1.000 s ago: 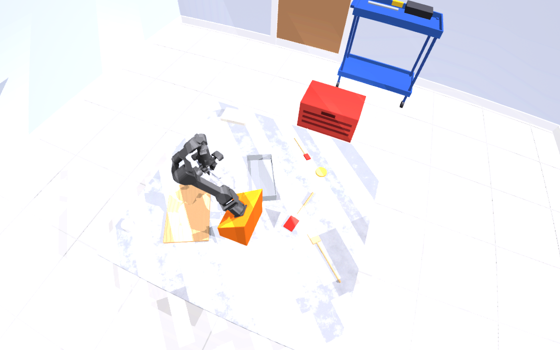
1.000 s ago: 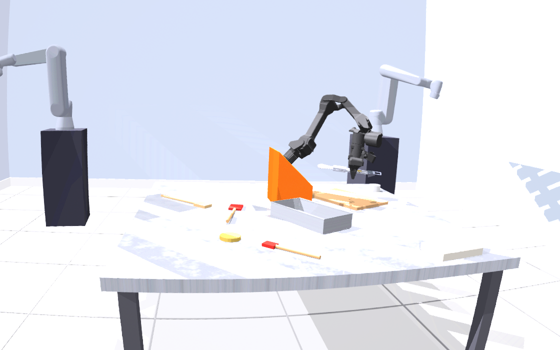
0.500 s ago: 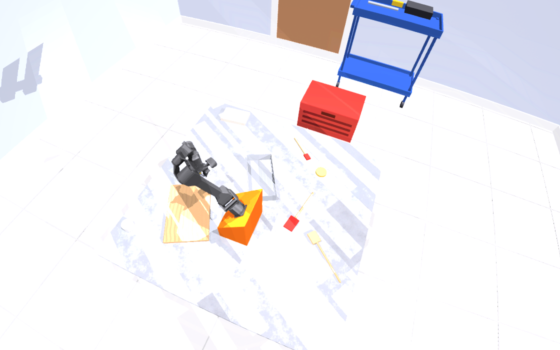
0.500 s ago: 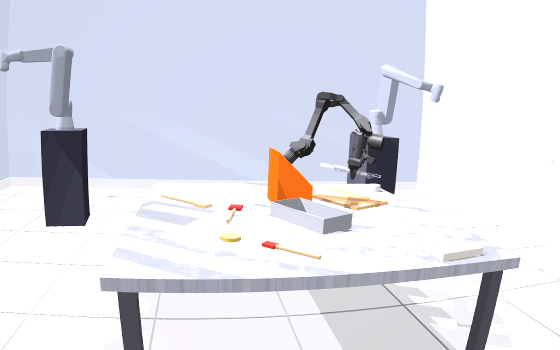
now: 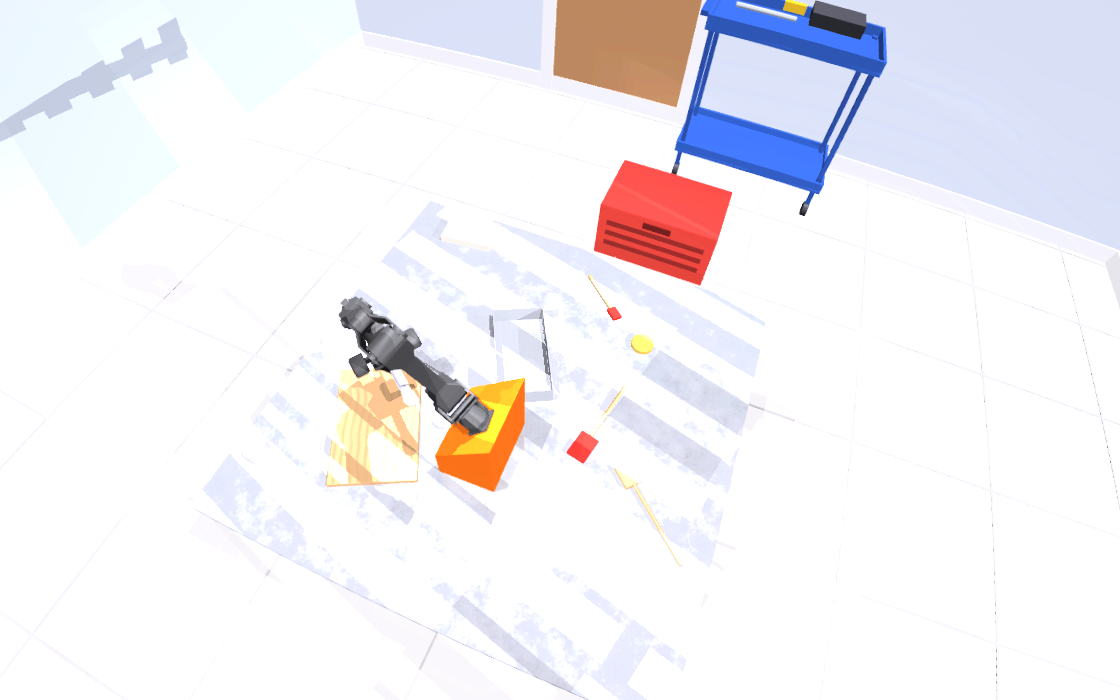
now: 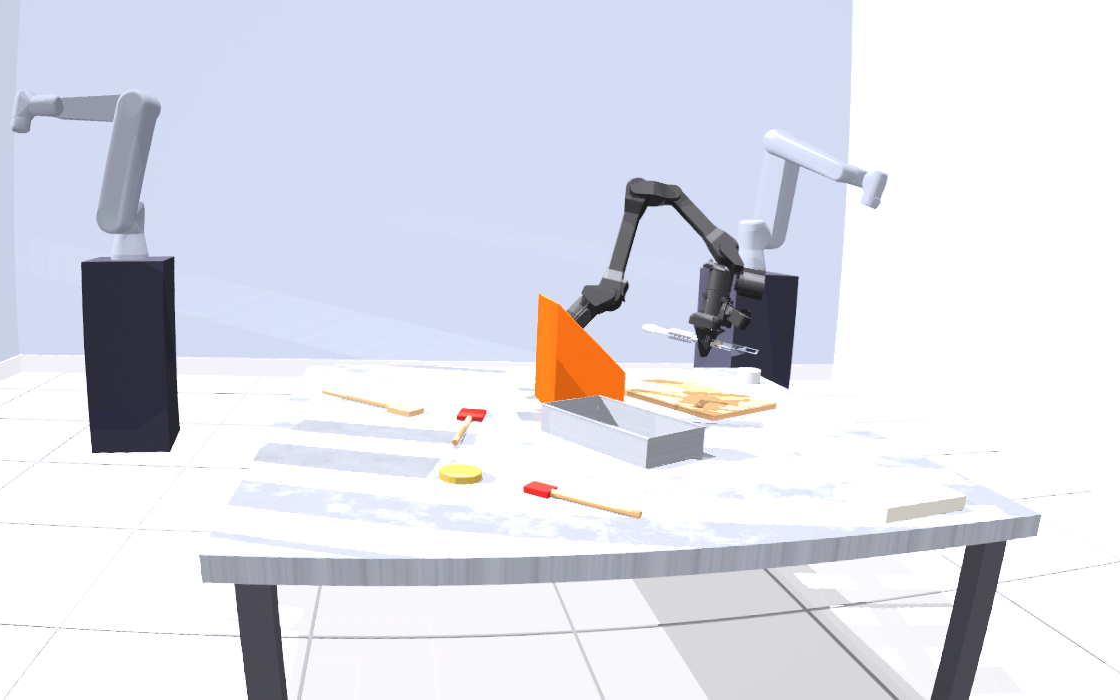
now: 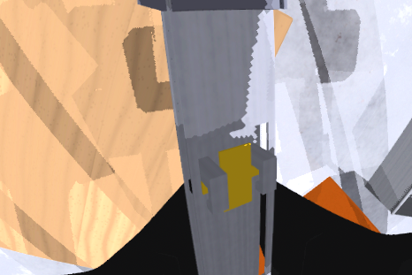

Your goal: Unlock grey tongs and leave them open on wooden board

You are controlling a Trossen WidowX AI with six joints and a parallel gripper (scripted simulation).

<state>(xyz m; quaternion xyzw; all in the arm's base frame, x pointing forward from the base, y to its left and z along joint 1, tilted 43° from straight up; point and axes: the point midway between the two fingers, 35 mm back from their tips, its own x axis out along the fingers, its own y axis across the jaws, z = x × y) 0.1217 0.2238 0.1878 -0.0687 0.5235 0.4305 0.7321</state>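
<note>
The yellow lock lies 3 cm above my gripper tip, 2 cm to the left of it and 2 cm ahead of it. The rest, counted from my gripper tip: white cup 32 cm to the left, 28 cm behind, 11 cm below; wooden board 12 cm below, 11 cm behind, 4 cm to the left; grey roasting tin 30 cm to the right, 21 cm ahead, 10 cm below.
</note>
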